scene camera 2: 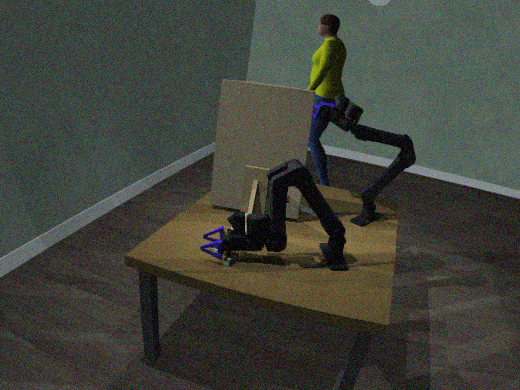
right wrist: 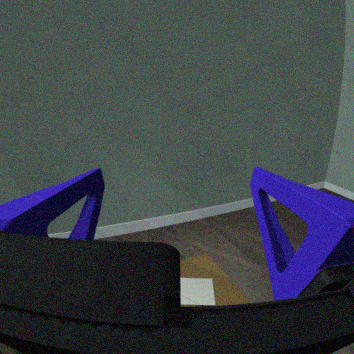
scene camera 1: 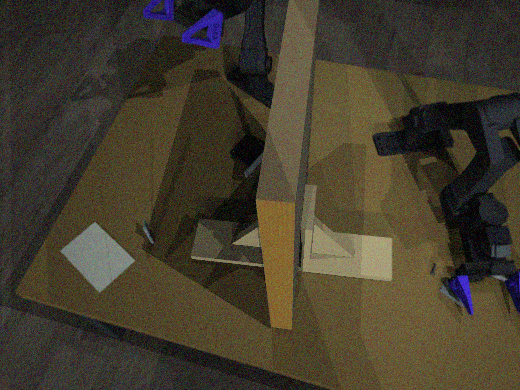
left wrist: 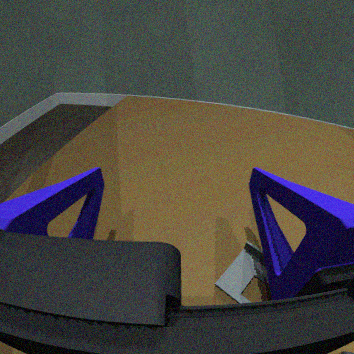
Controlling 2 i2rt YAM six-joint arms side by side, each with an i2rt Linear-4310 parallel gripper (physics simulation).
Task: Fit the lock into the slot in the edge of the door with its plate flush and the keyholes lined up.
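Frame: origin at the left arm's base, x right, y down, z ahead, level; centimetres.
Seen in the pictures: left gripper, fingertip midpoint: (scene camera 2: 201,242) (scene camera 1: 495,313) (left wrist: 176,175); right gripper, fingertip midpoint: (scene camera 2: 314,103) (right wrist: 176,175) (scene camera 1: 162,25); left arm's base at its link origin: (scene camera 2: 333,257) (scene camera 1: 412,141); right arm's base at its link origin: (scene camera 2: 366,219) (scene camera 1: 257,88).
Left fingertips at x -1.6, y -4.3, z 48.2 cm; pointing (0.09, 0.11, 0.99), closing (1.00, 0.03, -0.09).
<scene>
Offsets run from my left fingertips to a thing's top centre. "*": to the spot under its first point.
The door @(dx +38.7, dy -51.7, dz -21.8 cm) (scene camera 1: 286,125) (scene camera 2: 262,135) stands upright; its slot and keyholes do not show. My left gripper (scene camera 1: 492,306) (scene camera 2: 203,242) (left wrist: 176,175) is open, low over the table at the right of scene camera 1. A light grey piece with a rectangular cutout @(dx +4.9, dy +3.3, dz -6.4 cm) (left wrist: 233,279) lies beside and partly behind its right-hand finger in the left wrist view. A small grey block @(dx -4.8, dy +2.1, dz -10.1 cm) (scene camera 2: 228,260) lies near that gripper in scene camera 2. I cannot tell which grey piece is the lock. My right gripper (scene camera 1: 164,26) (right wrist: 176,175) is open and empty, raised at the top left of scene camera 1.
A cream stand foot @(* dx +21.2, dy +2.5, dz -16.6 cm) (scene camera 1: 370,257) supports the door, with another foot (scene camera 1: 210,240) on its other side. A pale square @(* dx +84.5, dy +4.3, dz -26.8 cm) (scene camera 1: 98,257) (right wrist: 198,291) and a small thin grey piece @(dx +71.5, dy -3.2, dz -29.9 cm) (scene camera 1: 149,233) lie left of the door. A person (scene camera 2: 330,65) stands beyond the table.
</scene>
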